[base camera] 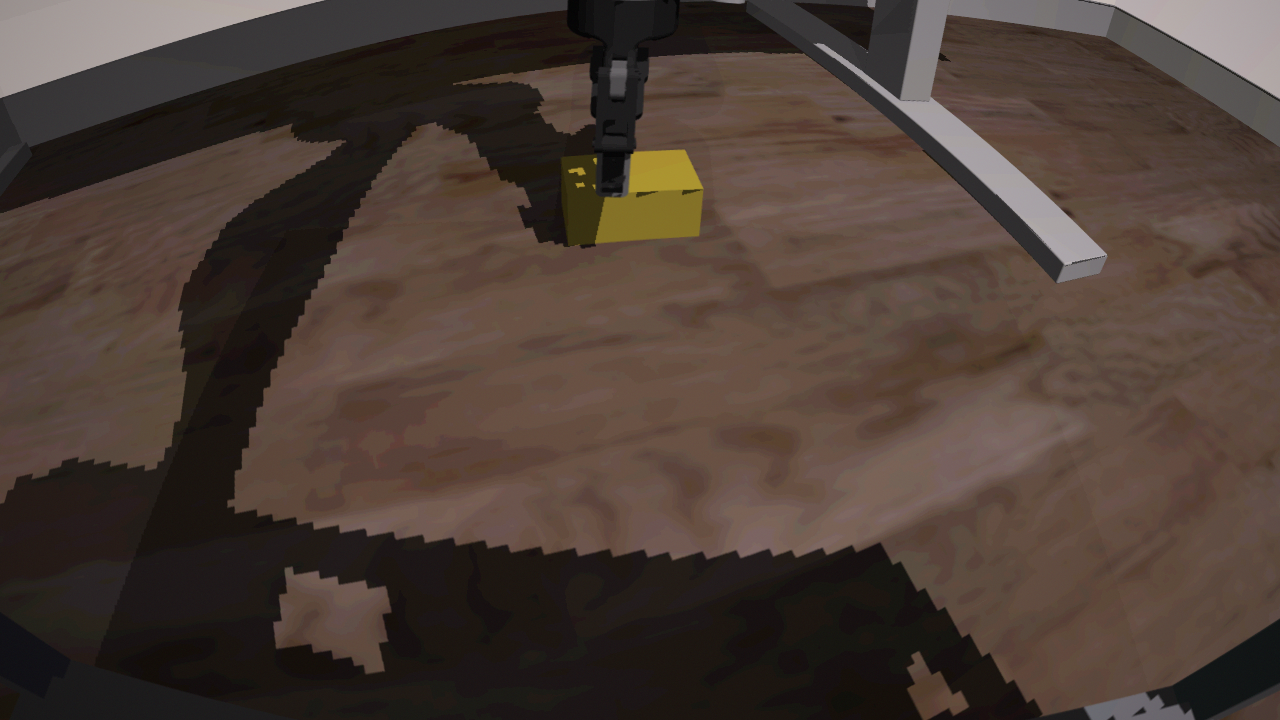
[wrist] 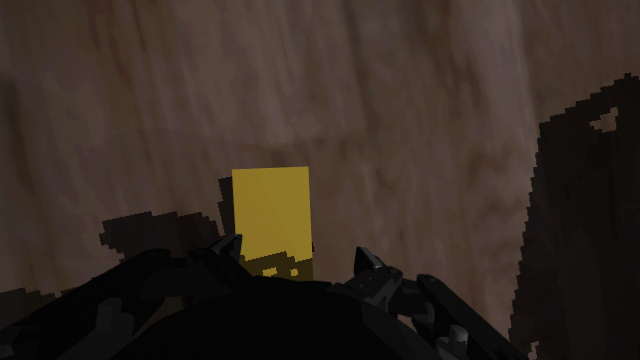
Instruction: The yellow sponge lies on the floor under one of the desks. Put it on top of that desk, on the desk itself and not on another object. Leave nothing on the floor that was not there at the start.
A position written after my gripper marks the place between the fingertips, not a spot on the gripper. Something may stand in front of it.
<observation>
In view: my gripper [base camera: 613, 163] and a yellow sponge [base camera: 665, 196].
The yellow sponge shows as well in the wrist view [wrist: 271, 205]. My gripper shows as well in the wrist view [wrist: 299, 253].
</observation>
